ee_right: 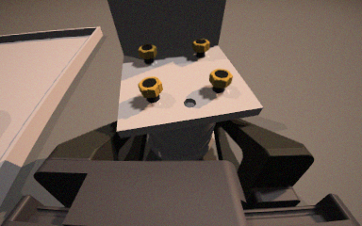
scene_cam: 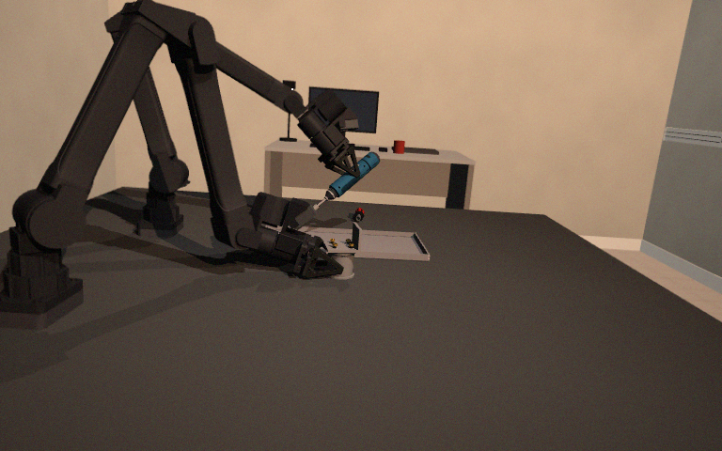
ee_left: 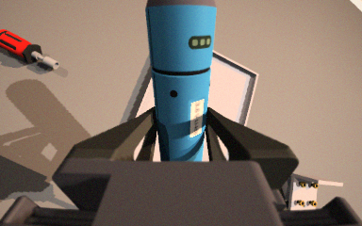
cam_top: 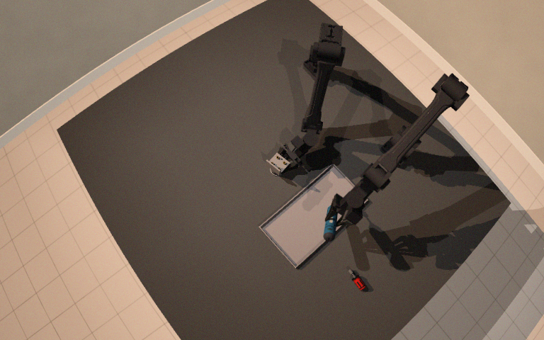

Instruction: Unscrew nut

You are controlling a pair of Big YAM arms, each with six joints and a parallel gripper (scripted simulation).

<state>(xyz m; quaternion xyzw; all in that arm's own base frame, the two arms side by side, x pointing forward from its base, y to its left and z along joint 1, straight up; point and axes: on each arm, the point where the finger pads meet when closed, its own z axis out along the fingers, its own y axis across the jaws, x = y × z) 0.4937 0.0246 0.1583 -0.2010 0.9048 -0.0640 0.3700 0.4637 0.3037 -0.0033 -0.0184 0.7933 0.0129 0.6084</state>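
Right now the joint module is 1 cm above my right hand. The rest, counted from my right hand: shallow grey tray 25 cm to the left, 2 cm below; then nut 5 cm above, 2 cm to the left, 2 cm ahead; then grey bracket 5 cm above.
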